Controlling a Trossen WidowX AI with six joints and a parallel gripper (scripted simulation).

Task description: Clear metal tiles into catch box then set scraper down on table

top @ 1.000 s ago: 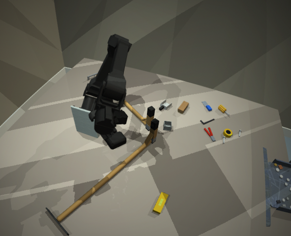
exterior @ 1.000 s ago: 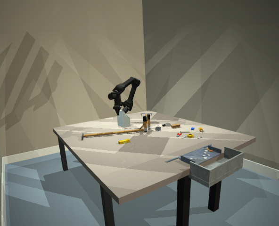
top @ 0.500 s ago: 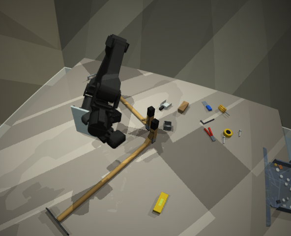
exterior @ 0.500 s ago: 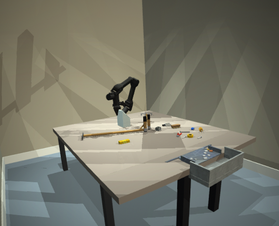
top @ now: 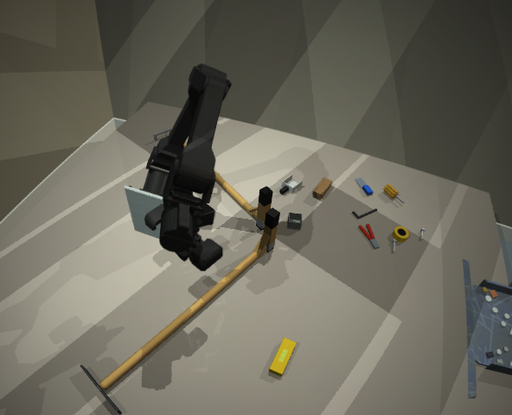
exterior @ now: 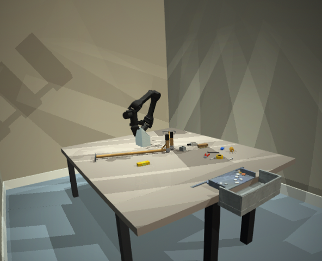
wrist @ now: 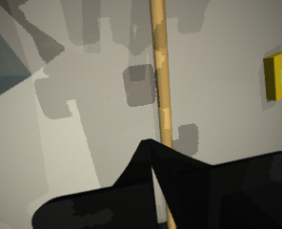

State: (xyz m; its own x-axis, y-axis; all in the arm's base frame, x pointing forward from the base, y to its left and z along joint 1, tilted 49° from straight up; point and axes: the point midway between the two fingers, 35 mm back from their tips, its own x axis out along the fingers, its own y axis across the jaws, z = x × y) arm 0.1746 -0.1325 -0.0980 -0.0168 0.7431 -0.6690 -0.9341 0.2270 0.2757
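Now: gripper tip 40 mm short of the long scraper, 50 mm to the left of it and 80 mm above it. The rest, counted from my gripper tip: small grey box (190 mm ahead, 330 mm to the left, 130 mm below); then yellow spirit level (280 mm ahead, 90 mm to the right, 130 mm below); then rake (140 mm behind, 440 mm to the left, 80 mm below).
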